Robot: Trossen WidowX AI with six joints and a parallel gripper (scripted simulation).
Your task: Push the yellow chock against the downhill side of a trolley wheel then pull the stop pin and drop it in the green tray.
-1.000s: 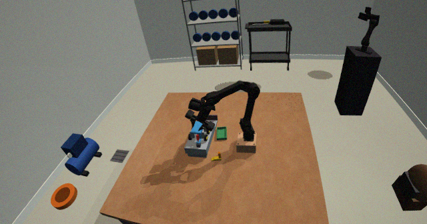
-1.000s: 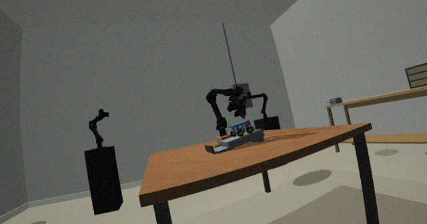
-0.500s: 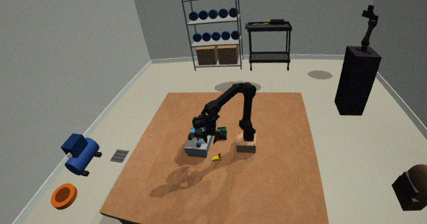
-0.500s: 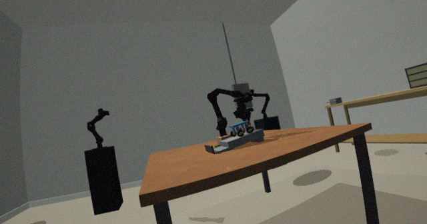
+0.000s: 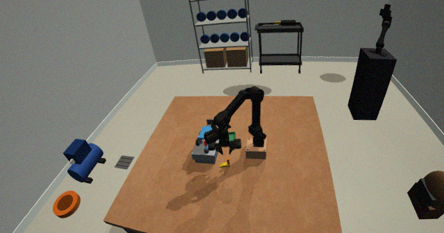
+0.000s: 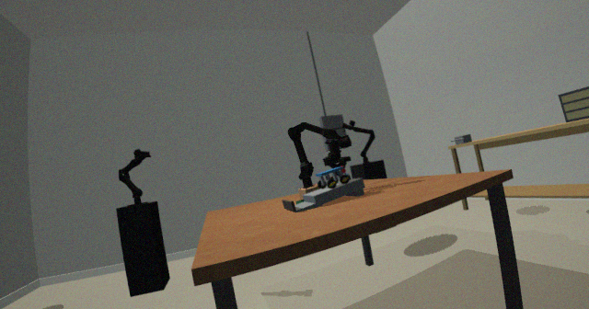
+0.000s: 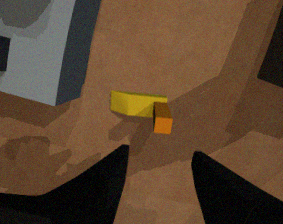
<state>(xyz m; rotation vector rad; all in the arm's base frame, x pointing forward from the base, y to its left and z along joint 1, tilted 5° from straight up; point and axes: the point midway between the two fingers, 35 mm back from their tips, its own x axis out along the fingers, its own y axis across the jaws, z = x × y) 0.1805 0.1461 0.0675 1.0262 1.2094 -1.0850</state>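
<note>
My gripper tip is 9 cm above the yellow chock and 2 cm short of it. The rest, counted from my gripper tip: blue trolley: 16 cm ahead, 13 cm to the right; then ramp: 16 cm ahead, 14 cm to the right, 6 cm below; then red-headed stop pin: 13 cm ahead, 4 cm to the right, 2 cm above.
</note>
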